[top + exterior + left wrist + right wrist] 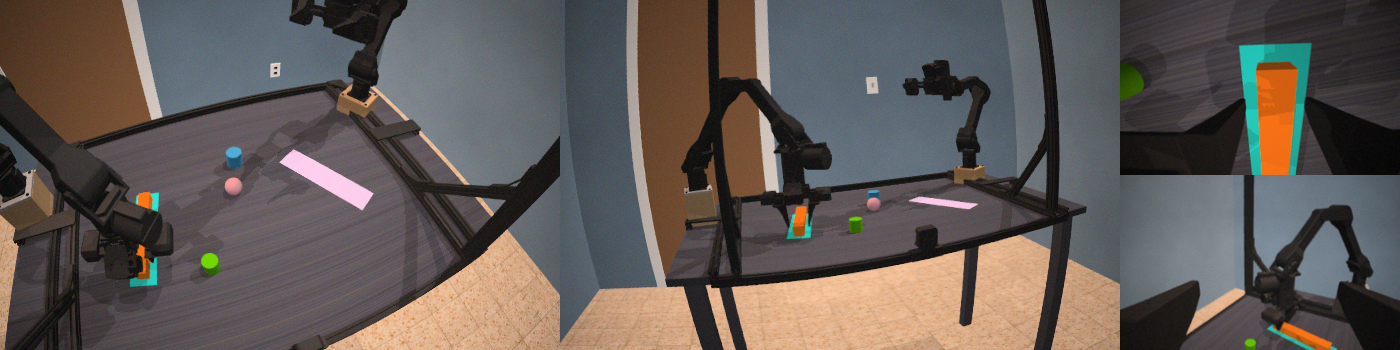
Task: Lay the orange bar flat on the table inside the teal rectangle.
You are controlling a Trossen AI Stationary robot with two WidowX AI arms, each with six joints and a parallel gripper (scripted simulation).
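My left hand is 70 mm short of the orange bar, 40 mm above it and 20 mm to the left of it. The rest, counted from my left hand: teal rectangle (70 mm ahead, 50 mm below, 20 mm to the right); green cylinder (140 mm to the right, 60 mm behind, 40 mm below); pink ball (260 mm to the right, 110 mm ahead, 30 mm below).
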